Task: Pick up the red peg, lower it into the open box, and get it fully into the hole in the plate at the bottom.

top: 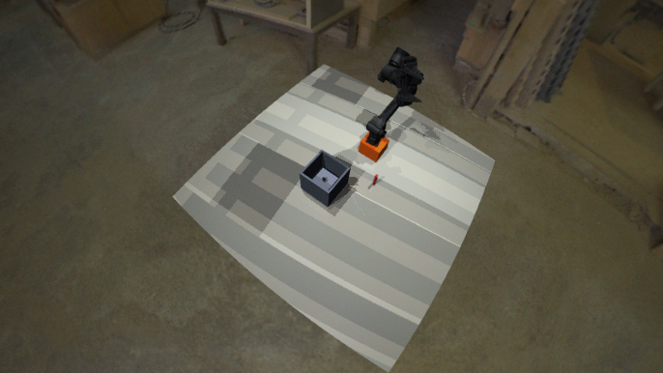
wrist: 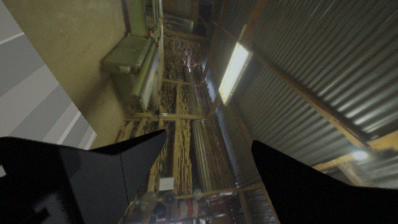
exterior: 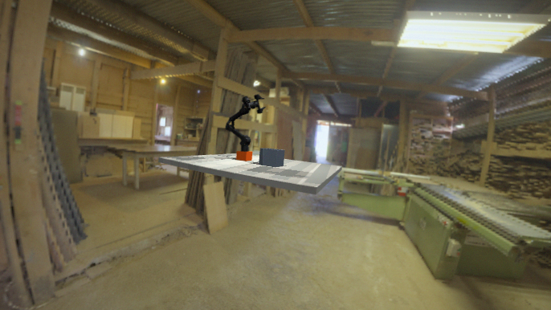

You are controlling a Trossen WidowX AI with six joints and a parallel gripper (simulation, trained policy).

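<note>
Right now my gripper tip is 54 cm above the red peg, 7 cm short of it and 4 cm to the left of it.
</note>
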